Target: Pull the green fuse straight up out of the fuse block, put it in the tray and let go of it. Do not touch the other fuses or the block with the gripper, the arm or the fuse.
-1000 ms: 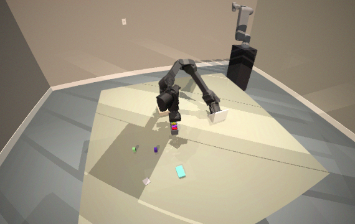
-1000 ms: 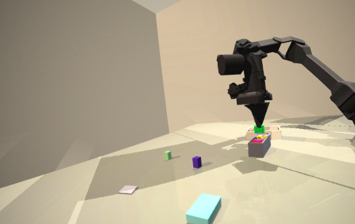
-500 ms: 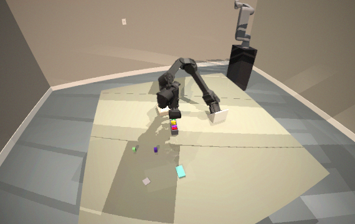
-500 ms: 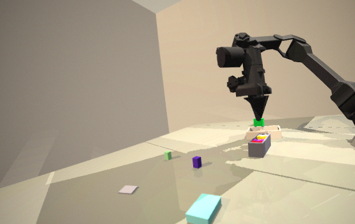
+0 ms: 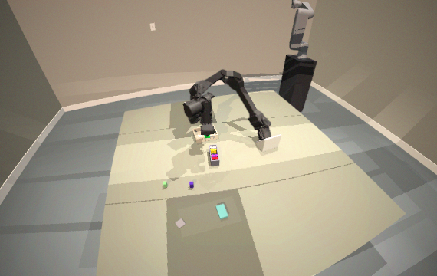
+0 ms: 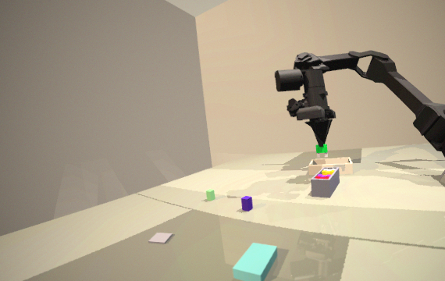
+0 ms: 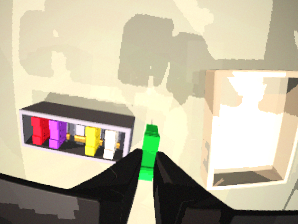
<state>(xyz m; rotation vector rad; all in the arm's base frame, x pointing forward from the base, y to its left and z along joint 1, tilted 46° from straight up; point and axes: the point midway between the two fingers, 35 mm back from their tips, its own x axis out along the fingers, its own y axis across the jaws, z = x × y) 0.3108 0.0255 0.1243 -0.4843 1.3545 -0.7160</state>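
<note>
Right now my gripper tip is 2 cm past the cream tray, 11 cm to the left of it and 9 cm above it. Also, from my gripper tip: green cube: 25 cm ahead, 18 cm to the left, 8 cm below; green fuse: 1 cm below; purple cube: 14 cm ahead, 22 cm to the left, 8 cm below.
</note>
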